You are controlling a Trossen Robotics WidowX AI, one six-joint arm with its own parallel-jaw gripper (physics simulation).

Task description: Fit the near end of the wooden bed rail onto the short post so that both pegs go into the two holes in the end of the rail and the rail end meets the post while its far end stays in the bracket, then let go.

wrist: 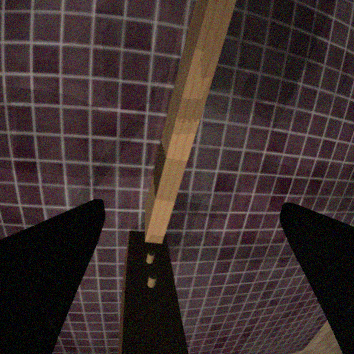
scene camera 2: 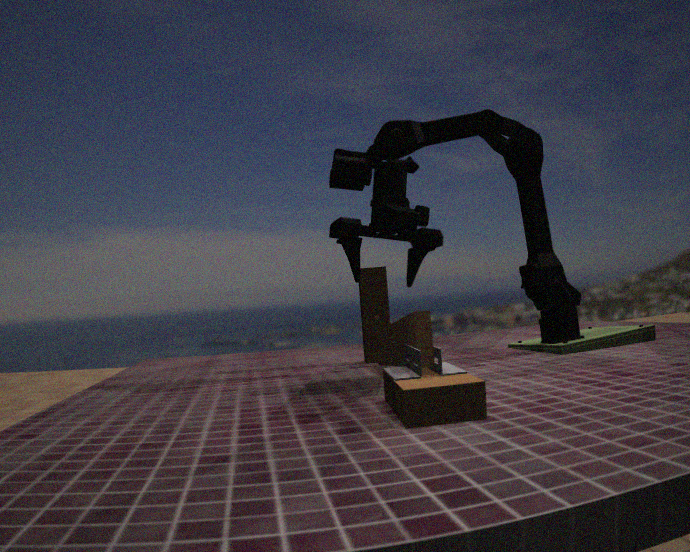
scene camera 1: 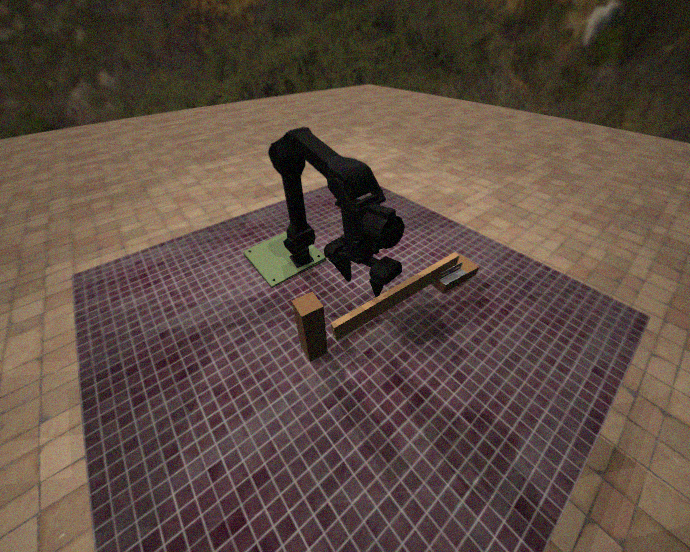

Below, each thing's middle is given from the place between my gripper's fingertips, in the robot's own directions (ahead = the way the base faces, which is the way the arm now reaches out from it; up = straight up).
The wooden bed rail (scene camera 2: 415, 330) is 130 mm to the left of my hand and 90 mm below it. Round my hand: metal bracket (scene camera 2: 411, 370) 330 mm to the left, 100 mm below.
